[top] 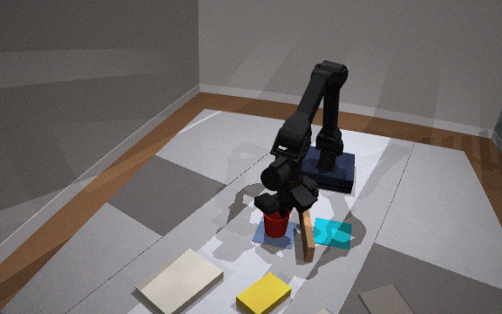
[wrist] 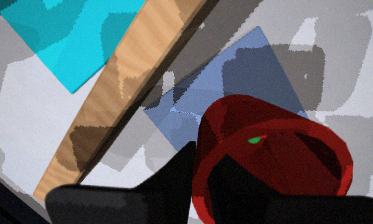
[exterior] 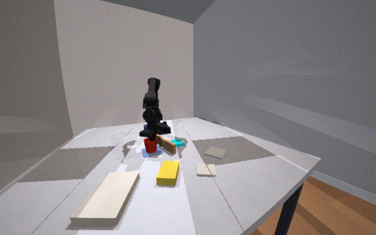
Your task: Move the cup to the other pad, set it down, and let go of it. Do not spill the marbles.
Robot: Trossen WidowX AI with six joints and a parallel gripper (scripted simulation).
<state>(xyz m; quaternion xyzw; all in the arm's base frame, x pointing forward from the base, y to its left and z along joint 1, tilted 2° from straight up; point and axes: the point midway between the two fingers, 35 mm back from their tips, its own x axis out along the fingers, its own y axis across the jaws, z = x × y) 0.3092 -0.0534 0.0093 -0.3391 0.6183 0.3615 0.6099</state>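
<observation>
The blue pad is 30 mm ahead of my gripper tip, 10 mm to the right of it and 50 mm below it. The rest, counted from my gripper tip: red cup: 30 mm ahead, 20 mm to the right; wooden bar: 60 mm to the left, 20 mm below; cyan pad: 30 mm behind, 140 mm to the left, 50 mm below.
</observation>
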